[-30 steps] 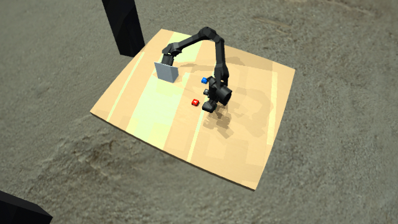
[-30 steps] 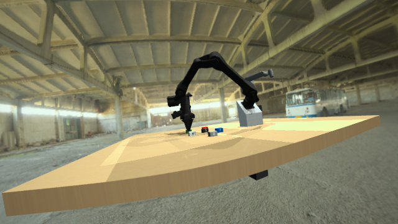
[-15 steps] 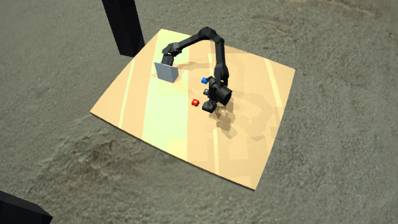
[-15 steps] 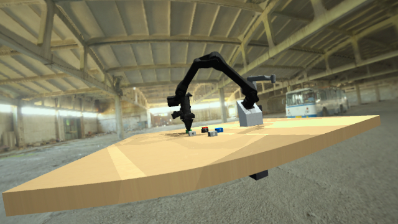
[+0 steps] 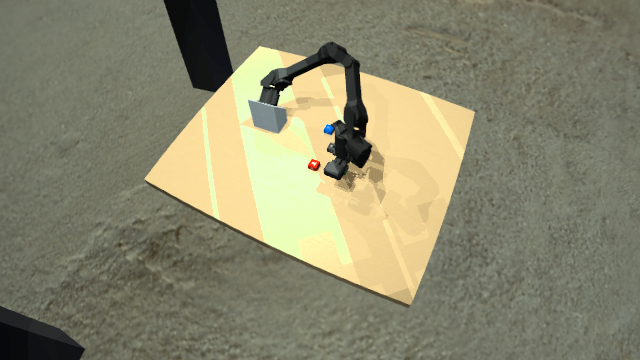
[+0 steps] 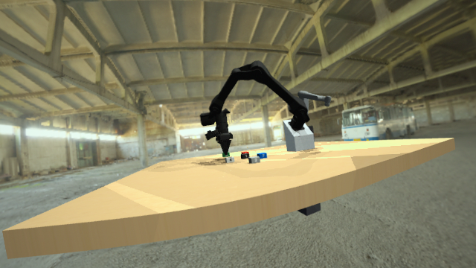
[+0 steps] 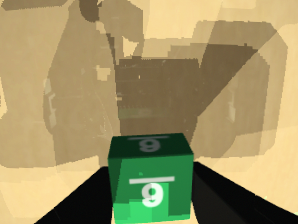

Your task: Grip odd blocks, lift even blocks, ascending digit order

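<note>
My gripper tip is now right at the green block. Also, from my gripper tip: black block 7 cm behind, 8 cm to the left, 1 cm below; then red block 11 cm behind, 1 cm to the right, 1 cm below; then white block 1 cm ahead, 13 cm to the left, 1 cm below.
</note>
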